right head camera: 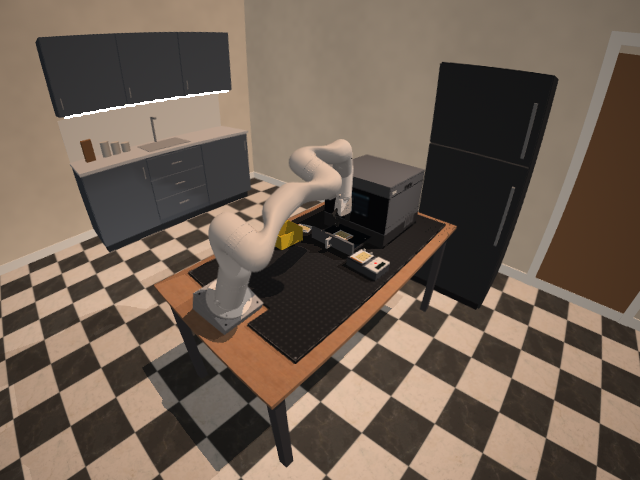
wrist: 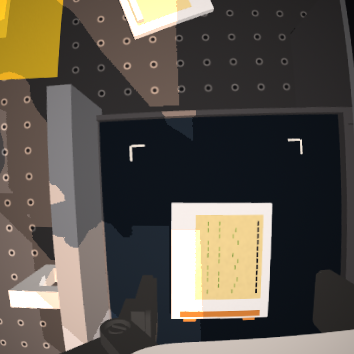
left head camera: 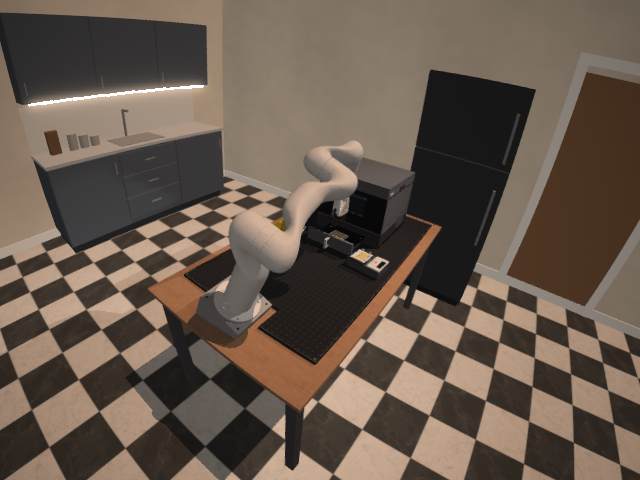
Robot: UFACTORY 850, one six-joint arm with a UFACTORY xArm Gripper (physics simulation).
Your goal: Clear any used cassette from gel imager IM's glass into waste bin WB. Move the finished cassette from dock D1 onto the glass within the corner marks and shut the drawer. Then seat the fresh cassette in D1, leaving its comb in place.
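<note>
Gel imager IM (left head camera: 385, 175) (right head camera: 387, 173) has its drawer (left head camera: 338, 245) (right head camera: 344, 244) (wrist: 62, 165) open. A banded cassette with an orange strip (left head camera: 338, 235) (right head camera: 342, 236) (wrist: 227, 260) lies flat on the dark glass (wrist: 150, 185); two corner marks show in the wrist view. My gripper (left head camera: 336, 214) (right head camera: 338, 218) (wrist: 237, 300) is open and empty above the drawer; in the wrist view its fingers are either side of the cassette's orange end. Another cassette (left head camera: 361, 255) (right head camera: 362, 255) sits in dock D1 (left head camera: 381, 259) (right head camera: 373, 268). A pale cassette (right head camera: 306, 227) (wrist: 200, 9) lies near yellow waste bin WB (left head camera: 279, 225) (right head camera: 289, 236) (wrist: 35, 45).
The drawer's white handle (left head camera: 326, 242) (right head camera: 328, 241) (wrist: 35, 299) sticks out from its front wall. The black pegboard mat (left head camera: 315, 304) (right head camera: 305, 304) (wrist: 230, 50) lies under these things on the wooden table (left head camera: 279, 379) (right head camera: 258, 377). A black fridge (left head camera: 465, 124) (right head camera: 480, 113) stands behind the table.
</note>
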